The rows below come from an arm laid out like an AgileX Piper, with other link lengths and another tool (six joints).
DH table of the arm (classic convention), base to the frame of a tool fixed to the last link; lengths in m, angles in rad. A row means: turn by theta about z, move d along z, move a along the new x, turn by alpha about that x. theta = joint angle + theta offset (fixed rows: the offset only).
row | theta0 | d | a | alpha
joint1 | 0 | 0.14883 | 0 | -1.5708
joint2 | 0.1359 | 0 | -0.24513 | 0
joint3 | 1.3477 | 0 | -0.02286 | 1.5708
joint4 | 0 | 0.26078 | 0 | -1.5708
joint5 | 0 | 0 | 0 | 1.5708
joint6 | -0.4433 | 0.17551 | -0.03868 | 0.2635
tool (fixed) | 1.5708 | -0.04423 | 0 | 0
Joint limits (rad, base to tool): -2.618..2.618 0..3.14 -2.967..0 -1.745..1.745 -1.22..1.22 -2.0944..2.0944
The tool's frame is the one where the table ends.
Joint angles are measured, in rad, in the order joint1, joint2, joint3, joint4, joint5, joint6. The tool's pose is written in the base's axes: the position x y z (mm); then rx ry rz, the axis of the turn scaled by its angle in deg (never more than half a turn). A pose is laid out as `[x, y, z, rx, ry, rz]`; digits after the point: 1 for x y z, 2 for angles.
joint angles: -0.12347, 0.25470, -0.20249, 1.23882, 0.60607, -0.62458
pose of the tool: [155.0, 59.1, 293.0, 79.75, 82.20, 76.26]
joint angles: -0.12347, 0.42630, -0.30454, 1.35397, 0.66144, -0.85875
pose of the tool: [168.7, 68.7, 311.4, 71.97, 87.26, 76.54]
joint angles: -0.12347, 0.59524, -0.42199, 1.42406, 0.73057, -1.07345
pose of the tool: [184.8, 78.2, 329.7, 62.12, 91.97, 76.36]
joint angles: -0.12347, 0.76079, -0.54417, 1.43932, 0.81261, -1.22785
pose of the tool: [203.2, 86.6, 341.8, 52.90, 97.14, 76.13]
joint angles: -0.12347, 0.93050, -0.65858, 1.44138, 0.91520, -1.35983
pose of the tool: [222.9, 94.3, 345.3, 44.14, 102.84, 77.31]
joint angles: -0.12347, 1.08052, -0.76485, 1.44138, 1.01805, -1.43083
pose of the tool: [241.3, 99.2, 347.1, 38.23, 107.37, 80.55]
